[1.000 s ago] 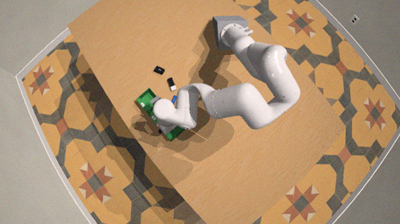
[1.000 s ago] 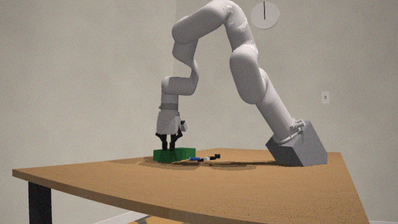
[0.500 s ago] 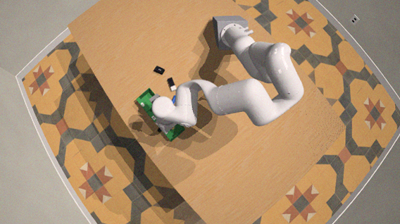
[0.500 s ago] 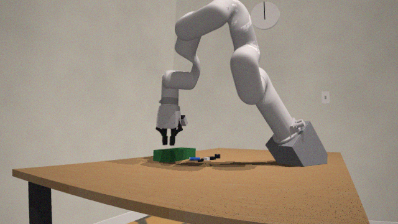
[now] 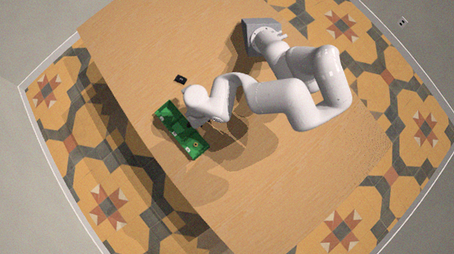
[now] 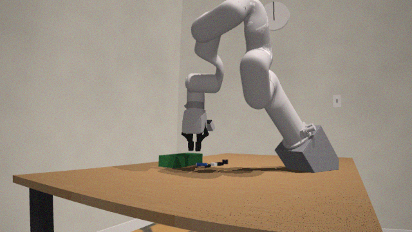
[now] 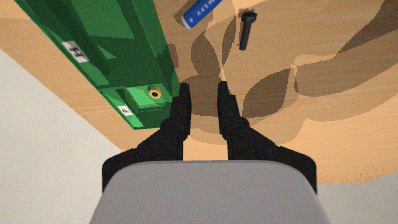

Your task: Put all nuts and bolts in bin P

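Right now my hand is 40 mm past the black bolt, 50 mm to the left of it and 80 mm above it. Also, from my hand: blue cylindrical battery: 10 mm ahead, 60 mm to the right, 80 mm below; then brass nut: 60 mm ahead, 60 mm to the left, 80 mm below; then green bin: 90 mm ahead, 20 mm to the right, 70 mm below.
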